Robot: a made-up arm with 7 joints. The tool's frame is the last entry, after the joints. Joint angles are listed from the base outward.
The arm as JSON. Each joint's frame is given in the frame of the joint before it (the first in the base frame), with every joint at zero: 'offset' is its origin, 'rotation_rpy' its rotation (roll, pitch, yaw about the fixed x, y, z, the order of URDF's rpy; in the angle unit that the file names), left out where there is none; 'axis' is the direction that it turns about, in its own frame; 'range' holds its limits. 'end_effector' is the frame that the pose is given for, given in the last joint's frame.
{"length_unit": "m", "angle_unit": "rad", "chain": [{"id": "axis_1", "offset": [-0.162, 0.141, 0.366], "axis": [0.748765, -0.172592, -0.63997], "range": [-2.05, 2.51]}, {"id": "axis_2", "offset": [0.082, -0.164, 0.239], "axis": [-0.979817, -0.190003, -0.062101], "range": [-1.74, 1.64]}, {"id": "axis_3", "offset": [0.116, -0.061, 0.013], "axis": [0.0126, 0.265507, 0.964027], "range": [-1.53, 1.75]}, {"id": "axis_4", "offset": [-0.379, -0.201, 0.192], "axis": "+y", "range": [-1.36, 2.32]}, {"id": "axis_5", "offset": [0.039, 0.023, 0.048], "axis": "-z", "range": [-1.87, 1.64]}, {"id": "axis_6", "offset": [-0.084, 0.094, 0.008], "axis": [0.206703, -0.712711, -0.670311], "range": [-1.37, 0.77]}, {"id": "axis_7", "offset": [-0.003, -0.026, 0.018], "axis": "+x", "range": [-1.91, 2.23]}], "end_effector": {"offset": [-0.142, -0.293, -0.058], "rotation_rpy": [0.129, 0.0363, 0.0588]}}
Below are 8 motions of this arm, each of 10 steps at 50 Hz.
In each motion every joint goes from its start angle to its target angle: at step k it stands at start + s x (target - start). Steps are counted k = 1, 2, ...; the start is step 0. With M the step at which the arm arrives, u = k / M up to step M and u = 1 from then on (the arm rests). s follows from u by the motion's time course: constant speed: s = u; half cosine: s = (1 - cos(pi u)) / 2; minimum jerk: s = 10 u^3 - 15 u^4 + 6 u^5.
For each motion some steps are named. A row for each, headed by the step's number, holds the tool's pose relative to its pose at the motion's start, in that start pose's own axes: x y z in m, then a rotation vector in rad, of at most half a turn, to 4 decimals.
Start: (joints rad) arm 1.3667 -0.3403 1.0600 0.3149 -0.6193 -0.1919 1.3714
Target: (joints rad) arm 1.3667 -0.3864 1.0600 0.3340 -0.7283 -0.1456 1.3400
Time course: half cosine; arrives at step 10
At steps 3, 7, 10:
3: 0.0001 -0.0076 0.0085 -0.0063 0.0199 0.0141
7: 0.0018 -0.0291 0.0329 -0.0237 0.0762 0.0551
10: 0.0030 -0.0365 0.0413 -0.0296 0.0958 0.0696

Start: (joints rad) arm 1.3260 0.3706 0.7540 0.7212 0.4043 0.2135 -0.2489
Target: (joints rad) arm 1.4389 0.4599 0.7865 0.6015 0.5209 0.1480 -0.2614
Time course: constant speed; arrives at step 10
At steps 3, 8, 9, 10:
3: -0.0152 0.0099 -0.0179 0.0152 -0.0081 -0.0359
8: -0.0393 0.0278 -0.0468 0.0424 -0.0185 -0.0955
9: -0.0439 0.0316 -0.0524 0.0481 -0.0202 -0.1074
10: -0.0485 0.0355 -0.0580 0.0539 -0.0217 -0.1192

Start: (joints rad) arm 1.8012 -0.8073 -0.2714 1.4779 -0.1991 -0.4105 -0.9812
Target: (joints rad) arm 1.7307 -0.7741 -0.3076 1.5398 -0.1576 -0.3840 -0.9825
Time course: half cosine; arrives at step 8
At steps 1, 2, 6, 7, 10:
1: 0.0000 0.0011 0.0016 0.0033 0.0047 -0.0022
2: -0.0001 0.0042 0.0061 0.0126 0.0180 -0.0083
6: 0.0006 0.0243 0.0363 0.0724 0.1047 -0.0493
7: 0.0010 0.0273 0.0410 0.0813 0.1180 -0.0557
10: 0.0011 0.0284 0.0427 0.0845 0.1226 -0.0579

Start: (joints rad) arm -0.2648 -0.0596 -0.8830 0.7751 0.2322 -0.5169 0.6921
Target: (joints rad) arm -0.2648 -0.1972 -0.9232 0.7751 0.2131 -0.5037 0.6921
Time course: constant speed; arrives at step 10
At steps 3, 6, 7, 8, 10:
3: -0.0057 0.0074 0.0025 0.0270 0.0285 -0.0062
6: -0.0114 0.0149 0.0053 0.0540 0.0568 -0.0129
7: -0.0134 0.0175 0.0063 0.0630 0.0662 -0.0153
8: -0.0153 0.0201 0.0073 0.0720 0.0755 -0.0176
10: -0.0191 0.0253 0.0095 0.0900 0.0942 -0.0225

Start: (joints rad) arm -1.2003 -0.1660 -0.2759 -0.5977 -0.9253 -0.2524 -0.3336
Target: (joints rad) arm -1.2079 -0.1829 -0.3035 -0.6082 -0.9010 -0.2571 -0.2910
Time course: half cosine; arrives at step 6
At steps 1, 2, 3, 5, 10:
1: -0.0002 0.0012 -0.0004 0.0028 0.0008 -0.0028
2: -0.0006 0.0044 -0.0015 0.0105 0.0029 -0.0104
3: -0.0011 0.0089 -0.0030 0.0210 0.0058 -0.0209
5: -0.0020 0.0167 -0.0056 0.0393 0.0105 -0.0391
10: -0.0021 0.0179 -0.0059 0.0421 0.0112 -0.0419

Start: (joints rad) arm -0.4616 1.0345 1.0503 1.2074 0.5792 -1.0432 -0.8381
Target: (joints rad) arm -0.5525 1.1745 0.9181 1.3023 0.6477 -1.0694 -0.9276
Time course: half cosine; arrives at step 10
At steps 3, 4, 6, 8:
3: -0.0119 0.0148 0.0053 0.0376 0.0424 0.0053
4: -0.0196 0.0247 0.0091 0.0632 0.0705 0.0088
6: -0.0357 0.0467 0.0181 0.1208 0.1314 0.0165
8: -0.0478 0.0643 0.0259 0.1681 0.1790 0.0225

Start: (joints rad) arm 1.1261 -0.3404 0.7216 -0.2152 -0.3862 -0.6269 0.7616
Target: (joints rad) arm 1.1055 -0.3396 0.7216 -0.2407 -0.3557 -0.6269 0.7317
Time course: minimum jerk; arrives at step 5
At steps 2, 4, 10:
2: 0.0012 0.0019 0.0062 -0.0098 -0.0052 -0.0054
4: 0.0036 0.0056 0.0182 -0.0289 -0.0154 -0.0160
10: 0.0038 0.0059 0.0193 -0.0307 -0.0164 -0.0170

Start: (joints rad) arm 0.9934 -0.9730 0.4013 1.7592 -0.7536 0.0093 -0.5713
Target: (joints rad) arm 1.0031 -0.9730 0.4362 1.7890 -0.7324 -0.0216 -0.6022
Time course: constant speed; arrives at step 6
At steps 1, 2, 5, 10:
1: 0.0000 -0.0025 0.0039 -0.0065 0.0106 0.0043
2: 0.0001 -0.0049 0.0077 -0.0131 0.0213 0.0087
5: 0.0006 -0.0121 0.0193 -0.0326 0.0531 0.0219
10: 0.0010 -0.0145 0.0231 -0.0391 0.0637 0.0264

